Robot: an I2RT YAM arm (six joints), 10 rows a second.
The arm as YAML. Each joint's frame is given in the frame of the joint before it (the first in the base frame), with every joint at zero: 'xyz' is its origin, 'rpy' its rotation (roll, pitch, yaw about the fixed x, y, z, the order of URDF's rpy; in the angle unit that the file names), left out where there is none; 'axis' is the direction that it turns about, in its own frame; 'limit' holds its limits. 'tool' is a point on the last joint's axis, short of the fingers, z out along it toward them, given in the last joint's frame.
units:
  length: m
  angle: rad
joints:
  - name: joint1
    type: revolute
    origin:
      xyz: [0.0, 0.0, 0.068]
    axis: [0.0, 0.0, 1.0]
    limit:
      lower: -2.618
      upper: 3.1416
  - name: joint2
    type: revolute
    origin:
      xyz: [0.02, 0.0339, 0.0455]
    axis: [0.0, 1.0, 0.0]
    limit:
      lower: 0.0
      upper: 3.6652
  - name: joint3
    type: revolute
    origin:
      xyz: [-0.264, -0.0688, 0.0]
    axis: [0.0, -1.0, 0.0]
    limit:
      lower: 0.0
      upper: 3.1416
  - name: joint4
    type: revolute
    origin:
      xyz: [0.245, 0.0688, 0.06]
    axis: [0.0, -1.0, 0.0]
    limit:
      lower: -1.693
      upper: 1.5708
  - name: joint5
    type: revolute
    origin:
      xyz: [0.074, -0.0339, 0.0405]
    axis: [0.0, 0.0, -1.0]
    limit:
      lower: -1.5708
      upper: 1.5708
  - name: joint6
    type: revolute
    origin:
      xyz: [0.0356, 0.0, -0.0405]
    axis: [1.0, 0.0, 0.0]
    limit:
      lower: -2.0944
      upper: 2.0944
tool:
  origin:
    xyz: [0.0, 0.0, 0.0]
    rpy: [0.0, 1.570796, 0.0]
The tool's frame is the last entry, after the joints.
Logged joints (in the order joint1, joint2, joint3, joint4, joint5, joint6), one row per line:
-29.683 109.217 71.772 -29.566 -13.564 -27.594
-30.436 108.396 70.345 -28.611 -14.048 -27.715
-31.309 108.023 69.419 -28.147 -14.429 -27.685
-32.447 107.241 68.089 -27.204 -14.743 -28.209
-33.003 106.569 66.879 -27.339 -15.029 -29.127
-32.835 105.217 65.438 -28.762 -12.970 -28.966
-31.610 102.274 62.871 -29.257 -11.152 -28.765
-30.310 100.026 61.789 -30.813 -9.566 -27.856
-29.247 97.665 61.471 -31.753 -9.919 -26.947
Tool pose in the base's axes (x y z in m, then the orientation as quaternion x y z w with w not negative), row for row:
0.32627 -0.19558 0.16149 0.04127 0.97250 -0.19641 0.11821
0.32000 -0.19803 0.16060 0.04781 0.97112 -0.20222 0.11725
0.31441 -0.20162 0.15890 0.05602 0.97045 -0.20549 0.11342
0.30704 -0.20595 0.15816 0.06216 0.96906 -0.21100 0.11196
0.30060 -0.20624 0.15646 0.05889 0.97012 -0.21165 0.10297
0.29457 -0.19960 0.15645 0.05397 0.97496 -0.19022 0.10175
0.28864 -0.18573 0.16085 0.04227 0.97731 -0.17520 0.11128
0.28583 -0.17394 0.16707 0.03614 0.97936 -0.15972 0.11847
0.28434 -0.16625 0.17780 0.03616 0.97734 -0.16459 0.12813
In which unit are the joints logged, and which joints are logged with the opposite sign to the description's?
The joints are logged in degrees. Opposite sign: joint5.
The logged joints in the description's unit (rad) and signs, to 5 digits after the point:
-0.51807 1.90620 1.25266 -0.51602 0.23674 -0.48161
-0.53121 1.89187 1.22775 -0.49936 0.24518 -0.48372
-0.54645 1.88536 1.21159 -0.49126 0.25183 -0.48319
-0.56631 1.87171 1.18838 -0.47480 0.25731 -0.49234
-0.57601 1.85998 1.16726 -0.47716 0.26231 -0.50836
-0.57308 1.83638 1.14211 -0.50199 0.22637 -0.50555
-0.55170 1.78502 1.09731 -0.51063 0.19464 -0.50204
-0.52901 1.74578 1.07842 -0.53779 0.16696 -0.48618
-0.51046 1.70458 1.07287 -0.55419 0.17312 -0.47031

